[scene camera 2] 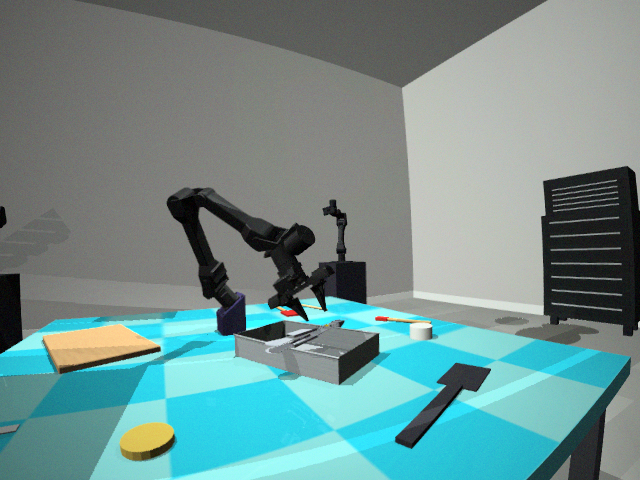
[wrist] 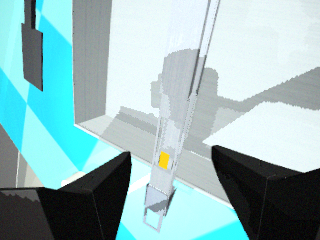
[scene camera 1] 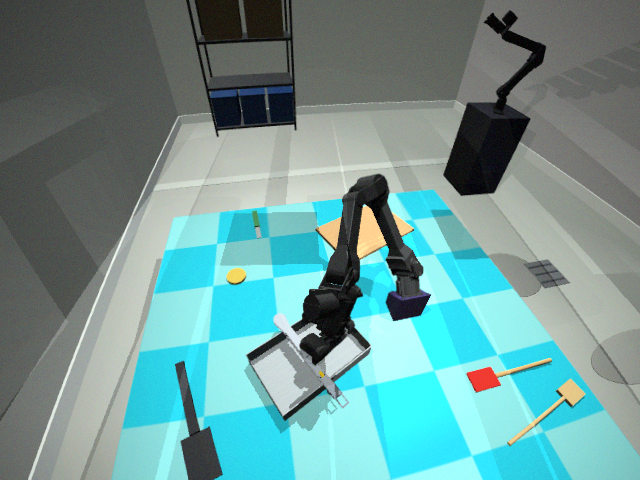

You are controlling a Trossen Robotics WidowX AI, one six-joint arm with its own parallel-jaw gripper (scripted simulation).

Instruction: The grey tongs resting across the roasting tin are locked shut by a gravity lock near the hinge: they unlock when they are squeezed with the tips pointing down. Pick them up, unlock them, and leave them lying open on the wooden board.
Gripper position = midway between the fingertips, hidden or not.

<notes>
In view: my gripper (scene camera 2: 316,316), a wooden spatula (scene camera 1: 569,392), a black spatula (scene camera 2: 460,376), a red spatula (scene camera 1: 483,379) and a wooden board (scene camera 2: 71,351).
My gripper shows as well in the wrist view (wrist: 171,154) and in scene camera 1 (scene camera 1: 319,358). The wooden board is seen too in scene camera 1 (scene camera 1: 370,240). The wrist view does not show the wooden spatula: it is out of frame. The wrist view misses the red spatula: it is out of frame.
</notes>
